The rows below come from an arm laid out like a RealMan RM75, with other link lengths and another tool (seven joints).
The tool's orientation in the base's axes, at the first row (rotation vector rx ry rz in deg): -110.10, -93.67, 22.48
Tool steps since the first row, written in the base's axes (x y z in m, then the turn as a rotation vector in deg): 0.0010, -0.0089, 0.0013, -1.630, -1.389, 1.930; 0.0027, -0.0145, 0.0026, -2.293, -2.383, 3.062; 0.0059, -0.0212, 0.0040, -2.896, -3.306, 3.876; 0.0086, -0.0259, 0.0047, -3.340, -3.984, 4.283; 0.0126, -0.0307, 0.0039, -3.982, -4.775, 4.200; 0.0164, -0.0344, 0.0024, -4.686, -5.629, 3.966; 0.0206, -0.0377, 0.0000, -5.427, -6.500, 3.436; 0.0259, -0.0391, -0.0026, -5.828, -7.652, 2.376; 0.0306, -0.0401, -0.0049, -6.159, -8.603, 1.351; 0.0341, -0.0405, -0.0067, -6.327, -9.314, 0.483; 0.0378, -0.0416, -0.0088, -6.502, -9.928, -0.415
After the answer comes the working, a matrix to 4 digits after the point.
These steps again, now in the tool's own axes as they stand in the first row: -0.0082, 0.0007, -0.0037, -1.403, -2.342, -0.927; -0.0131, 0.0018, -0.0070, -2.339, -3.467, -1.680; -0.0187, 0.0040, -0.0115, -3.240, -4.360, -2.199; -0.0226, 0.0061, -0.0147, -3.929, -4.902, -2.429; -0.0266, 0.0102, -0.0175, -4.839, -5.301, -2.187; -0.0296, 0.0144, -0.0194, -5.844, -5.653, -1.806; -0.0323, 0.0195, -0.0206, -6.916, -5.857, -1.175; -0.0329, 0.0254, -0.0219, -8.265, -5.450, -0.385; -0.0332, 0.0306, -0.0230, -9.401, -5.024, 0.385; -0.0332, 0.0345, -0.0237, -10.249, -4.581, 0.996; -0.0338, 0.0388, -0.0244, -11.008, -4.134, 1.658
The tool's axes in the first row as the columns of a matrix, in the base's axes (rounded; the answer above uses it unrounded):
0.2057, 0.7975, -0.5672
0.9680, -0.0809, 0.2374
0.1435, -0.5979, -0.7886

